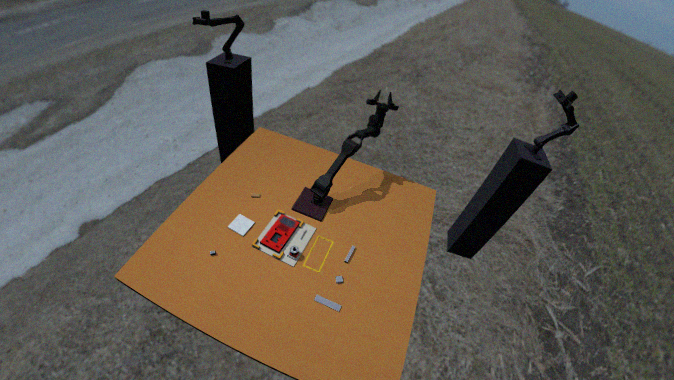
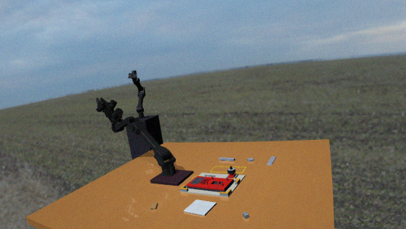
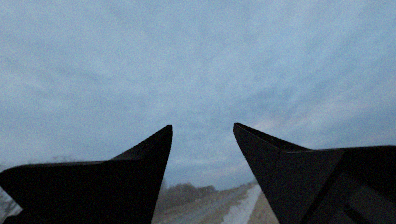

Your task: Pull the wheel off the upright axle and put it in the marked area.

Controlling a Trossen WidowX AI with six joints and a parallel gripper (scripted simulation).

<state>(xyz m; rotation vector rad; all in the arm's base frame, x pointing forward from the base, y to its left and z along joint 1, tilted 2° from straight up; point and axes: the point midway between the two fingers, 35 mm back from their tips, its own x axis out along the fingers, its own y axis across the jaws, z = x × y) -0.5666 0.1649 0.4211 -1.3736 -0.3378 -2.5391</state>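
My gripper tip is now 94 cm short of the wheel, 43 cm above it and 16 cm to the left of it. Also, from my gripper tip: white plate (89 cm ahead, 47 cm to the right, 47 cm below); axle (94 cm ahead, 44 cm below, 16 cm to the right).
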